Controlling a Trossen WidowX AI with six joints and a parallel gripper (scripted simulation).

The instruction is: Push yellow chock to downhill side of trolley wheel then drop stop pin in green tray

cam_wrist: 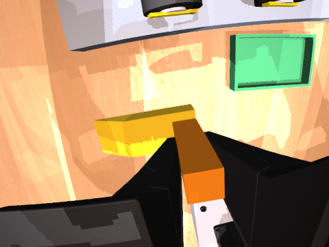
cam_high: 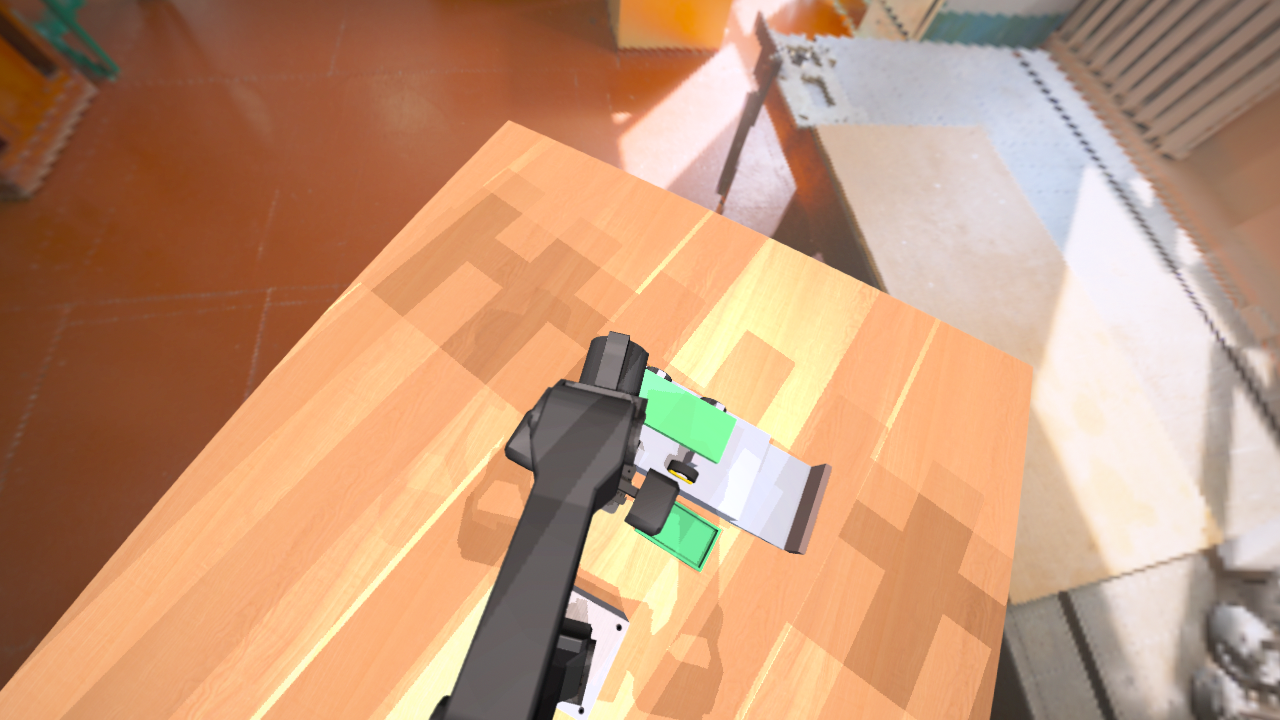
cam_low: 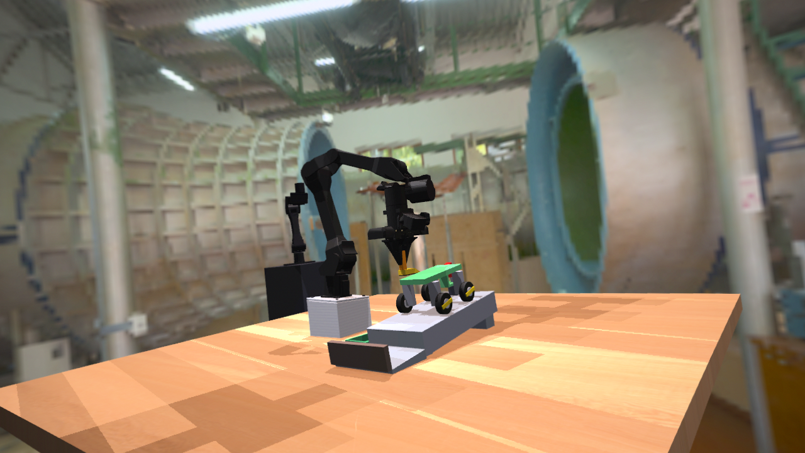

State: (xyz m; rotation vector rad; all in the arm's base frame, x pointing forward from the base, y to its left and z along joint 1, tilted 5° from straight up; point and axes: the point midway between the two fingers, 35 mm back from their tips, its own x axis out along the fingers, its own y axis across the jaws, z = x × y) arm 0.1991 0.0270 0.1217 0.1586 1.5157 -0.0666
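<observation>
The stop pin is 12 cm ahead of my gripper tip, 4 cm below it and 3 cm to the left of it. The rest, counted from my gripper tip: yellow chock 2 cm to the left, 1 cm below; trolley 13 cm ahead, 8 cm to the right, 6 cm below; grey ramp 13 cm ahead, 12 cm below, 8 cm to the right.
</observation>
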